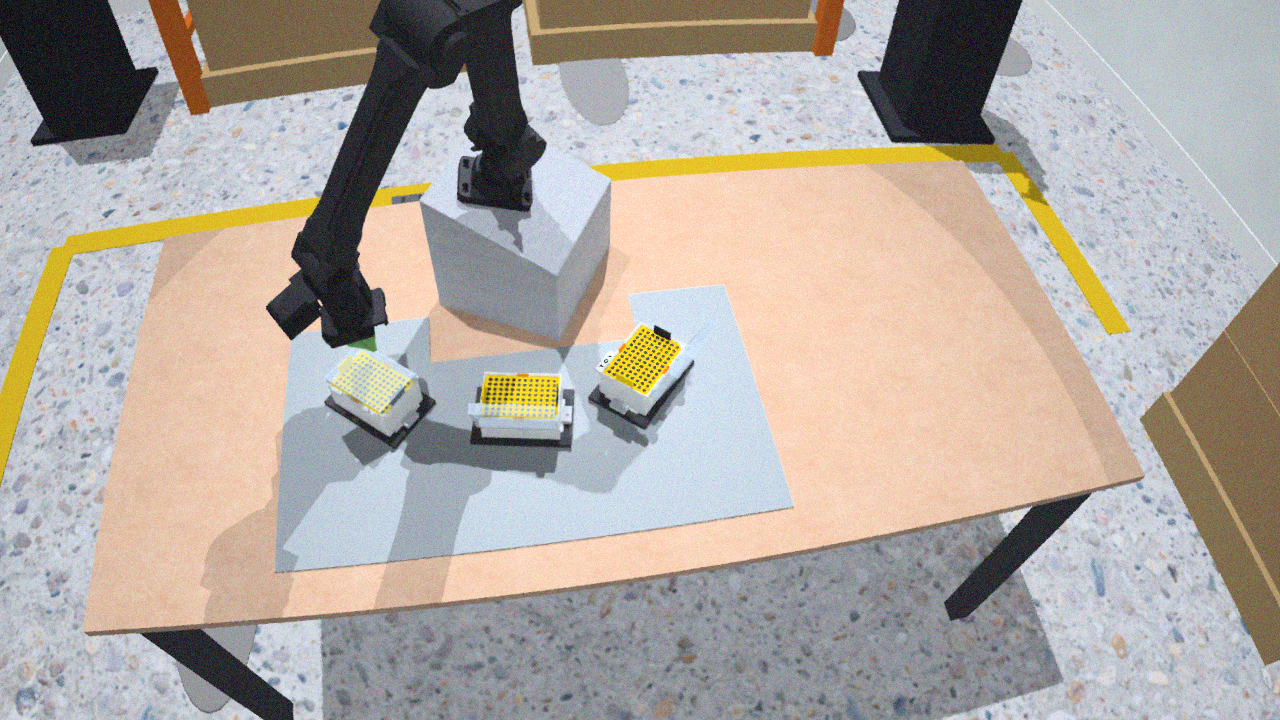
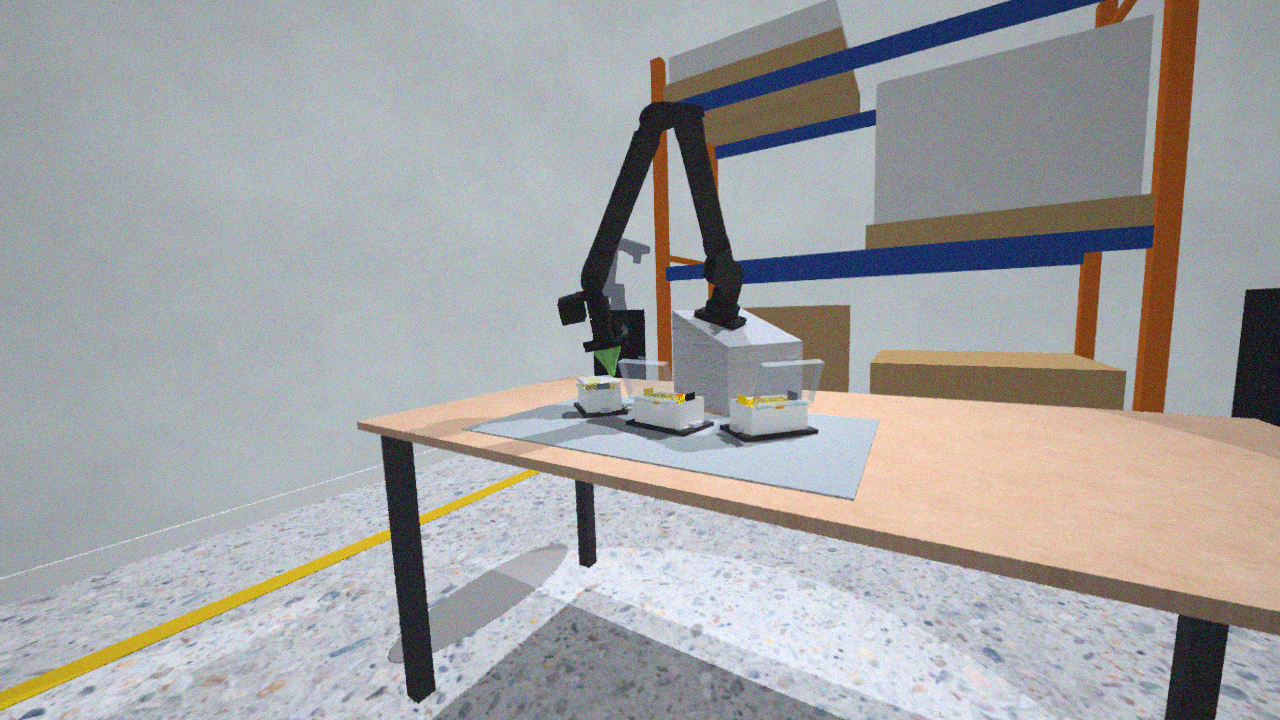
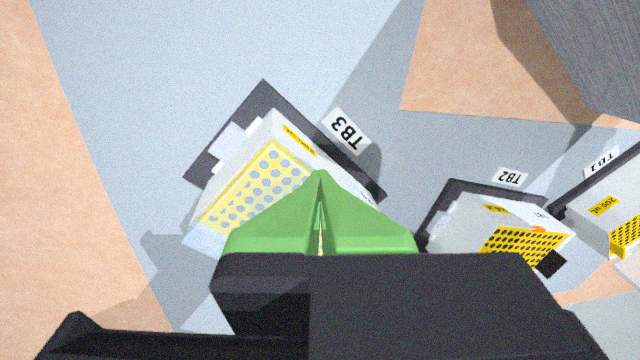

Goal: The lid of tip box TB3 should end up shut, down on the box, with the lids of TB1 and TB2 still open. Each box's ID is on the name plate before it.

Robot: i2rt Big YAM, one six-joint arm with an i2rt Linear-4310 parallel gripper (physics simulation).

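Seen in the pictures: gripper, fingertip midpoint: (image 1: 374,348) (image 2: 612,376) (image 3: 320,179); arm's base, link origin: (image 1: 493,186) (image 2: 719,320).
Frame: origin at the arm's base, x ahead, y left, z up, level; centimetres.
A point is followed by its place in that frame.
Tip box TB3 (image 1: 380,414) {y -18.4, x 33.0, z -14.3 cm} (image 2: 598,398) {y -16.5, x 30.9, z -17.2 cm} (image 3: 232,172) {y -25.1, x 22.2, z -15.8 cm} is white, at the left of the row. Its clear lid (image 1: 368,377) {y -20.7, x 26.6, z -13.6 cm} (image 3: 267,187) {y -22.9, x 21.7, z -13.6 cm} lies down over the yellow tip rack, which looks pale through it. Name plate TB3 (image 3: 345,131) {y -16.8, x 20.7, z -21.1 cm} is beside it. Box TB2 (image 1: 521,429) {y 2.9, x 36.9, z -14.7 cm} (image 2: 668,413) {y 5.7, x 35.1, z -17.5 cm} (image 3: 460,212) {y -2.9, x 27.5, z -19.2 cm} stands in the middle, its clear lid (image 2: 642,377) {y 1.9, x 38.3, z -10.0 cm} raised. Box TB1 (image 1: 637,401) {y 20.6, x 31.2, z -17.7 cm} (image 2: 768,419) {y 24.0, x 29.4, z -17.8 cm} (image 3: 595,207) {y 16.2, x 25.5, z -18.2 cm} is at the right, its clear lid (image 2: 794,379) {y 28.7, x 29.3, z -9.9 cm} raised. My gripper (image 1: 365,347) {y -20.1, x 21.0, z -13.5 cm} (image 2: 613,372) {y -20.1, x 21.0, z -13.5 cm} (image 3: 320,179) {y -20.1, x 21.0, z -13.5 cm} is shut and empty, its green fingertips close above TB3's edge; contact cannot be told.
The boxes stand on dark bases on a grey-blue mat (image 1: 537,510) {y 4.4, x 46.9, z -21.3 cm} (image 2: 805,465) {y 33.9, x 40.7, z -21.3 cm} on the wooden table (image 1: 895,358) {y 66.6, x 23.4, z -21.6 cm} (image 2: 1029,474) {y 61.3, x 27.9, z -21.6 cm}. The arm's grey pedestal block (image 1: 501,277) {y 0.5, x 11.2, z -9.7 cm} (image 2: 760,358) {y 13.6, x 6.2, z -9.1 cm} stands behind TB2. A shelf rack (image 2: 1163,268) is behind the table.
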